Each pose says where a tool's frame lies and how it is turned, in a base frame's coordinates. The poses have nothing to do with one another.
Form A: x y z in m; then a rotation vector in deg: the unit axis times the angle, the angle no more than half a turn.
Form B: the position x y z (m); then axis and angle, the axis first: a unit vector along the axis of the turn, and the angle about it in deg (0 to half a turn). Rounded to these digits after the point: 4 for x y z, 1 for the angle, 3 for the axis.
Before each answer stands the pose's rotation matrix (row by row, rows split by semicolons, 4 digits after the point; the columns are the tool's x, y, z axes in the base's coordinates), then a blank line. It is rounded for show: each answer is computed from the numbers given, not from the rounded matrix.
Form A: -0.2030, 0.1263, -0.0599, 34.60, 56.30, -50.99
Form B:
0.2661 0.8547 0.4457; -0.3591 0.5170 -0.7770; -0.8946 0.0467 0.4445

-0.2030, 0.1263, -0.0599, 0.415, 0.675, -0.611, 83.5
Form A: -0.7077, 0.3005, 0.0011, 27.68, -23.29, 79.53
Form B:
0.1416 -0.9899 0.0089; 0.8287 0.1137 -0.5480; 0.5414 0.0850 0.8364

-0.7077, 0.3005, 0.0011, 0.317, -0.267, 0.910, 87.4
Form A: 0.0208, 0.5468, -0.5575, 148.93, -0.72, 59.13
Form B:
0.7356 -0.1329 0.6642; 0.1166 -0.9411 -0.3174; 0.6672 0.3110 -0.6768

0.0208, 0.5468, -0.5575, 0.929, -0.004, 0.369, 160.2
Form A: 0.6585, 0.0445, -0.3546, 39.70, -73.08, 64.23
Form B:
-0.0803 -0.9213 -0.3805; 0.2591 0.3493 -0.9005; 0.9625 -0.1709 0.2106

0.6585, 0.0445, -0.3546, 0.378, -0.695, 0.611, 105.1
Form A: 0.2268, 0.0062, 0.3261, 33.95, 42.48, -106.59
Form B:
-0.3745 0.9246 -0.0693; -0.6235 -0.3065 -0.7193; -0.6863 -0.2262 0.6913

0.2268, 0.0062, 0.3261, 0.284, 0.355, -0.891, 119.7
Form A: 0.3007, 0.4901, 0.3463, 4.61, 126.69, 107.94
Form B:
-0.9709 -0.1098 0.2130; 0.1929 0.1696 0.9665; -0.1422 0.9794 -0.1434

0.3007, 0.4901, 0.3463, 0.028, 0.761, 0.648, 166.5
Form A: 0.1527, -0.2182, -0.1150, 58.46, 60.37, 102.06
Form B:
-0.3449 -0.2343 0.9089; 0.9094 -0.3232 0.2618; 0.2324 0.9169 0.3245

0.1527, -0.2182, -0.1150, 0.442, 0.457, 0.772, 132.2
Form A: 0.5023, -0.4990, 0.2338, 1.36, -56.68, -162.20
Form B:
-0.9897 0.1291 -0.0618; -0.1395 -0.7733 0.6185; 0.0320 0.6208 0.7833

0.5023, -0.4990, 0.2338, 0.008, -0.330, -0.944, 171.8
